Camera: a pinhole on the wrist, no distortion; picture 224 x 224 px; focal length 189.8 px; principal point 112.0 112.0 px. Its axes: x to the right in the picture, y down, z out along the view. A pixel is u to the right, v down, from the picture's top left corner.
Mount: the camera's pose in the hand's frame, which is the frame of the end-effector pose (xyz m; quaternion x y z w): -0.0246 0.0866 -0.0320 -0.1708 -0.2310 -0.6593 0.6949
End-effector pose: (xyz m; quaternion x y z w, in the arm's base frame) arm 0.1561 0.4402 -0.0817 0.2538 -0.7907 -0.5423 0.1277
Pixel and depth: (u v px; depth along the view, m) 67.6 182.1 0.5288
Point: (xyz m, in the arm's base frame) -0.2397 0.7979 0.2279
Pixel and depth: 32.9 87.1 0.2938
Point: 0.0755 0.7028 0.1894
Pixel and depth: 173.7 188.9 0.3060
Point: -0.0875 0.6787 -0.0312
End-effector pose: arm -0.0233 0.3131 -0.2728 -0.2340 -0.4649 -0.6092 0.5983
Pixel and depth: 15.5 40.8 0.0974
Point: 0.1525 0.3928 -0.2728
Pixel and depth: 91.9 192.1 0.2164
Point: 0.1477 0.4446 -0.1039
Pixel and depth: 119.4 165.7 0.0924
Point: 0.0930 0.3783 -0.2178
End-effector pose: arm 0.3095 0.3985 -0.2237 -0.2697 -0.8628 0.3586 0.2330
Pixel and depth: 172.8 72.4 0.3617
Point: 0.2659 0.2610 -0.5934
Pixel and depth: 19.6 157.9 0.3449
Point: 0.3178 0.5792 -0.6398
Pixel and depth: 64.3 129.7 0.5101
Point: 0.2779 0.5018 -0.7900
